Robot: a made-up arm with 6 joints. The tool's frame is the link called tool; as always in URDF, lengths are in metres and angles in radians. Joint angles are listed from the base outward. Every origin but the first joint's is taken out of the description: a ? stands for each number. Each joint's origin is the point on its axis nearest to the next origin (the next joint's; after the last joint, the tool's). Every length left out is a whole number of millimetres.
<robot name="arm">
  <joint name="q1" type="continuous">
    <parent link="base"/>
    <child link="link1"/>
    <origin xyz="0.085 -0.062 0.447" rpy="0 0 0"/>
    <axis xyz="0 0 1"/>
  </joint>
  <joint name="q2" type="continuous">
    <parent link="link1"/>
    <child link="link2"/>
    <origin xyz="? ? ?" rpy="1.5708 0 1.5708"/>
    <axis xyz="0 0 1"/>
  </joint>
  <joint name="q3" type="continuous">
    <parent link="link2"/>
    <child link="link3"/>
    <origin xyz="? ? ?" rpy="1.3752 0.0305 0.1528"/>
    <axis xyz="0 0 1"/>
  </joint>
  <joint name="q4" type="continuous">
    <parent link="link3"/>
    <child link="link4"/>
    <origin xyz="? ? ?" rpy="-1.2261 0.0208 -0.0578"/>
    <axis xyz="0 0 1"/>
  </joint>
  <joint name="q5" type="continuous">
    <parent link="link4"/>
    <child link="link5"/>
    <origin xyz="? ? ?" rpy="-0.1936 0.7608 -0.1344"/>
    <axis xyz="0 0 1"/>
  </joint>
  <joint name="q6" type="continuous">
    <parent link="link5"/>
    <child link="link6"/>
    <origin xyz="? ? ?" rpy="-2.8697 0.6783 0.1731"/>
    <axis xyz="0 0 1"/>
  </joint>
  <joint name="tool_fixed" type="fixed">
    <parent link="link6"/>
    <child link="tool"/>
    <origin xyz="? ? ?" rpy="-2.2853 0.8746 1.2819"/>
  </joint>
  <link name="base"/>
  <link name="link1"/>
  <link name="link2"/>
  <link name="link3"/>
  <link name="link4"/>
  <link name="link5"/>
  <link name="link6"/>
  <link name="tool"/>
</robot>
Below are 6 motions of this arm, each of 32 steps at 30 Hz.
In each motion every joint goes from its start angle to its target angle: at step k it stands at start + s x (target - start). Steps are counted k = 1, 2, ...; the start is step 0. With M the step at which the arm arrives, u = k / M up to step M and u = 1 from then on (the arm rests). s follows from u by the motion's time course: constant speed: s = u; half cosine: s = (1 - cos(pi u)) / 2; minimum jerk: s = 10 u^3 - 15 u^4 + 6 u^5.
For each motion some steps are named. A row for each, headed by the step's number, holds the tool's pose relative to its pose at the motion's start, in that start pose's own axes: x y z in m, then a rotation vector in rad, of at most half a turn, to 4 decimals.
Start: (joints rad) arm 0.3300 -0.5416 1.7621 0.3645 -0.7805 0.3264
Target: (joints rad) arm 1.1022 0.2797 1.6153 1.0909 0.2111 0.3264
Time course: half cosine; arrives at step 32
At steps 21, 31, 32:
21: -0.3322 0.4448 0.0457 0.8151 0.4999 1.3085
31: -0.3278 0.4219 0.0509 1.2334 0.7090 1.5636
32: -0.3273 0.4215 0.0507 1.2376 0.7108 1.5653

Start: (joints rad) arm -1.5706 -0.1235 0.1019 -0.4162 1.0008 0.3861
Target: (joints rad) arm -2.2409 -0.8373 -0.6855 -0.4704 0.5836 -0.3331
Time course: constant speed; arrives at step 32
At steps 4, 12, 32:
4: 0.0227 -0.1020 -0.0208 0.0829 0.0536 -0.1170
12: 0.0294 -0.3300 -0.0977 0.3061 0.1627 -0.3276
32: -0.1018 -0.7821 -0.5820 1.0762 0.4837 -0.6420

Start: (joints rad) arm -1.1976 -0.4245 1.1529 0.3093 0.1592 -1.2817
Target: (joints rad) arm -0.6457 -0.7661 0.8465 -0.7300 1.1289 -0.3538
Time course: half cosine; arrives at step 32
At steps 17, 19, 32:
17: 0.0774 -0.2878 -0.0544 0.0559 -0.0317 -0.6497
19: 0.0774 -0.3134 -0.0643 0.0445 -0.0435 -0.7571
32: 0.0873 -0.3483 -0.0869 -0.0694 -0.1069 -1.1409

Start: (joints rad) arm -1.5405 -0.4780 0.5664 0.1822 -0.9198 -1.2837
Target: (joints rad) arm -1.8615 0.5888 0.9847 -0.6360 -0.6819 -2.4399
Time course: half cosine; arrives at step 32
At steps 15, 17, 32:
15: 0.2619 -0.3349 -0.1672 0.7459 0.4583 0.4369
17: 0.3333 -0.3707 -0.2477 0.9044 0.5748 0.5257
32: 0.5795 -0.2963 -0.7411 1.6045 1.1982 0.8443

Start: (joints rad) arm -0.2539 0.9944 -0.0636 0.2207 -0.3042 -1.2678
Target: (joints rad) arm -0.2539 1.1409 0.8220 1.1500 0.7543 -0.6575
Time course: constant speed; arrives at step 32
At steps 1, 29, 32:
1: 0.0087 0.0390 -0.0208 -0.0252 0.0226 0.0551
29: -0.7472 0.4671 -0.9860 -1.2113 0.3341 1.4575
32: -0.8323 0.3600 -1.0954 -1.3833 0.3344 1.5730

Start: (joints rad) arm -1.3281 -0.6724 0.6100 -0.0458 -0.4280 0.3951
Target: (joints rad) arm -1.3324 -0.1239 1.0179 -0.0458 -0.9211 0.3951
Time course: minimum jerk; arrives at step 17
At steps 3, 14, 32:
3: 0.0018 -0.0058 0.0033 0.0161 -0.0095 -0.0038
14: 0.0889 -0.1030 -0.0362 0.4038 -0.0369 -0.0810
32: 0.0947 -0.1038 -0.0429 0.4208 -0.0298 -0.0831

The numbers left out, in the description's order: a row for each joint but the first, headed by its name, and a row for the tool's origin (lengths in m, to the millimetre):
q2: 0.236 -0.125 0
q3: 0.04 -0.127 0
q4: -0.137 0.538 0
q5: 0.287 -0.098 0
q6: 0.531 -0.294 0
tool: -0.227 -0.121 0

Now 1 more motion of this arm.
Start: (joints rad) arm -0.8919 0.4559 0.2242 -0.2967 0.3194 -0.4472
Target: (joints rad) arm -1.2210 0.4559 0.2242 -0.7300 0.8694 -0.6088
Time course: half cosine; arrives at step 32
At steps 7, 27, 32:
7: -0.0223 -0.0127 -0.0044 0.0465 -0.0036 0.0312
27: -0.1877 -0.0900 -0.0503 0.3667 -0.0644 0.3362
32: -0.1997 -0.0944 -0.0544 0.3871 -0.0707 0.3632

